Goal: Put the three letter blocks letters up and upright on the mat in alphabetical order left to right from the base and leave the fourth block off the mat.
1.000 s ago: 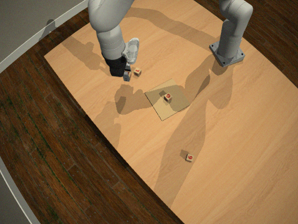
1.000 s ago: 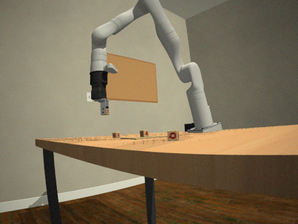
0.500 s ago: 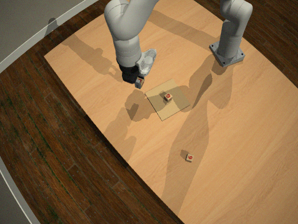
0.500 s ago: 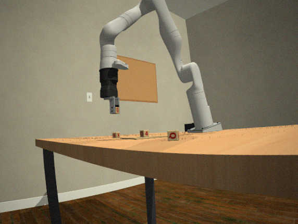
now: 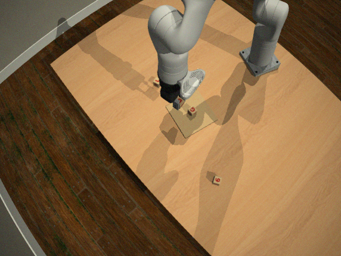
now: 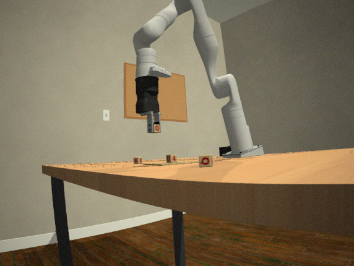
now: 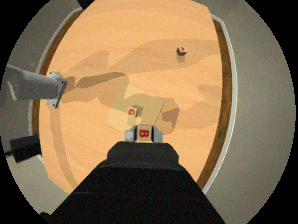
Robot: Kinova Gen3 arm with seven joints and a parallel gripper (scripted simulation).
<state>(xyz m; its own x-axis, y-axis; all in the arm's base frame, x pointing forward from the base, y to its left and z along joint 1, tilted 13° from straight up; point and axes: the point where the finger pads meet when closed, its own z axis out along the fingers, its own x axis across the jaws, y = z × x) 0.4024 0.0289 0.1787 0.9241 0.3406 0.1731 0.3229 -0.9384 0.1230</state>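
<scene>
Right now my hand is 5 cm past the tan mat, 2 cm to the right of it and 12 cm above it. The rest, counted from my hand: block marked B: right at my hand.
</scene>
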